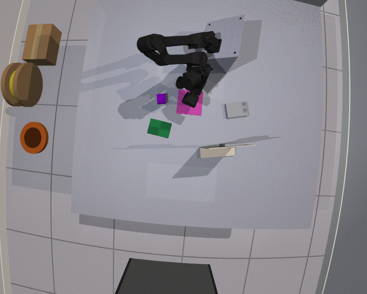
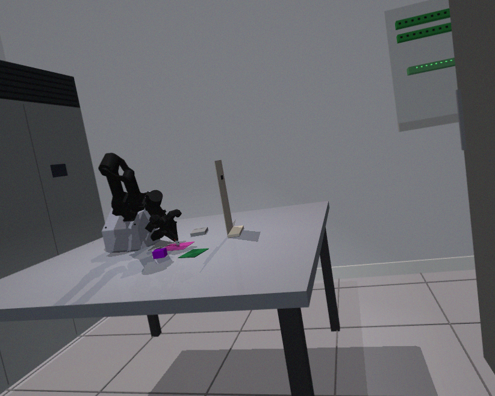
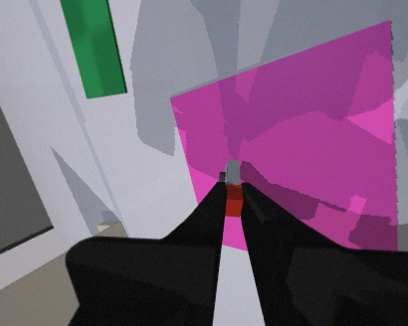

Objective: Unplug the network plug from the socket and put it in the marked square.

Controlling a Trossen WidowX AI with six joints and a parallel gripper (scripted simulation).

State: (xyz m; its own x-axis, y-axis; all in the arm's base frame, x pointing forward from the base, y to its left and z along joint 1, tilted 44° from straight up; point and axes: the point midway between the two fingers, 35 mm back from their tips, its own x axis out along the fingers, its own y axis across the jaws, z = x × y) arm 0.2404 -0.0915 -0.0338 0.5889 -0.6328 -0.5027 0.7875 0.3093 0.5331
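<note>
The magenta square is 1 cm behind my gripper tip and 2 cm below it. The rest, counted from my gripper tip: green patch 15 cm ahead, 11 cm to the right, 2 cm below; then grey block 3 cm behind, 23 cm to the left, 2 cm below; then network plug right at my gripper tip.
</note>
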